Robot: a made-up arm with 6 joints.
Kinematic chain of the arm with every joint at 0, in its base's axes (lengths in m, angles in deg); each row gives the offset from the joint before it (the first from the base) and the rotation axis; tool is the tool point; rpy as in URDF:
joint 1: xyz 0 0 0.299 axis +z
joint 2: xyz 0 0 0 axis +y
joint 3: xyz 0.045 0 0.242 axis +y
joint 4: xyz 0.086 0 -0.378 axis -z
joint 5: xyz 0 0 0 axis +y
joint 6: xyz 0.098 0 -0.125 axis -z
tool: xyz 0 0 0 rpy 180 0 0
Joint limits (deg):
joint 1: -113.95..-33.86
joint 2: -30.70..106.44
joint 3: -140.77..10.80
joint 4: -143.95..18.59
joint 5: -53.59..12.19
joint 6: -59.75..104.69
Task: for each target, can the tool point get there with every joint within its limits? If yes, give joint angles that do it. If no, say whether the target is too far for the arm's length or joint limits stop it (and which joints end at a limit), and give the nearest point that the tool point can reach.
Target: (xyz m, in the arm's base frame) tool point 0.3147 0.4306 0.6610
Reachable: no: joint limits stop it (at a limit: joint 1, joint 2, joint 3, joint 4, joint 5) | nearest point 0.1418 0.2187 0.3992 | short by 0.379 m
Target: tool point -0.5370 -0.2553 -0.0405
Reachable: no: joint limits stop it (at a limit: joint 1, joint 4) | nearest point -0.2295 -0.3919 -0.0405 | short by 0.336 m
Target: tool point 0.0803 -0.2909 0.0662
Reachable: yes | joints -101.12 30.68 -22.29 -58.83 -44.76 49.62
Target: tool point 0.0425 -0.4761 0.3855
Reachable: yes | joints -92.99 -16.23 -36.83 -37.88 -5.53 15.81
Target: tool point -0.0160 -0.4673 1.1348
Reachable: no: too far | nearest point -0.0131 -0.3835 0.9849 | short by 0.172 m
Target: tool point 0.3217 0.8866 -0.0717
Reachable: no: too far | nearest point 0.1061 0.2925 0.0691 | short by 0.647 m
